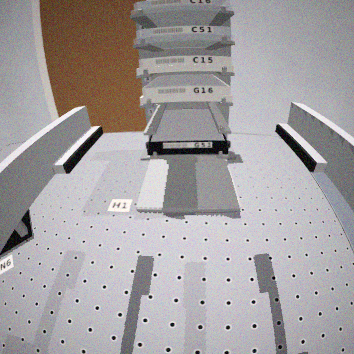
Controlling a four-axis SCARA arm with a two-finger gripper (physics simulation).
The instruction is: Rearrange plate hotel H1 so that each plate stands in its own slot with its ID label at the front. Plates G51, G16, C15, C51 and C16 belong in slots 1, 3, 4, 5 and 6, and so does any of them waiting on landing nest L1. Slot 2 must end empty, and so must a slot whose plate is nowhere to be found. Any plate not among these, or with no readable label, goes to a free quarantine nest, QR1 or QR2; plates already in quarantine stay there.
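Places are measured from the arm's base along level axes (x ahead, y right, z down), in millimetres.
Pixels of known places: gripper, fingertip midpoint: [188, 111].
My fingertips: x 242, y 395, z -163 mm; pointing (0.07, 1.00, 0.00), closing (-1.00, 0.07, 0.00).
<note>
Behind a point stands the place of what it marks.
Plate hotel H1 [187, 204] @[x 250, y 460, z -21 mm] stands ahead, its H1 tag [120, 205] @[x 346, y 457, z -13 mm] at the left of its base. The black plate G51 [188, 147] @[x 248, y 460, z -104 mm] lies lowest, label to the front. Bare side rails show just above it. Higher up, in rising order, are the pale plates G16 [182, 91] @[x 252, y 459, z -163 mm], C15 [182, 61] @[x 251, y 459, z -191 mm], C51 [182, 31] @[x 249, y 459, z -218 mm] and C16 [175, 2] @[x 254, y 459, z -247 mm], labels to the front; C16 is cut off by the top edge. My gripper [188, 111] @[x 242, y 395, z -163 mm] is open and empty, its fingers wide apart in front of the hotel. Nests L1, QR1 and QR2 do not show.
The perforated deck [200, 240] @[x 231, y 410, z -13 mm] spreads below and in front of the hotel, with dark shadow strips on it. A black fixture [26, 234] @[x 476, y 369, z -18 mm] with a tag ending in N6 [6, 263] @[x 487, y 313, z -13 mm] stands at the left edge, partly behind the left finger. A brown panel [90, 60] is behind, at left.
</note>
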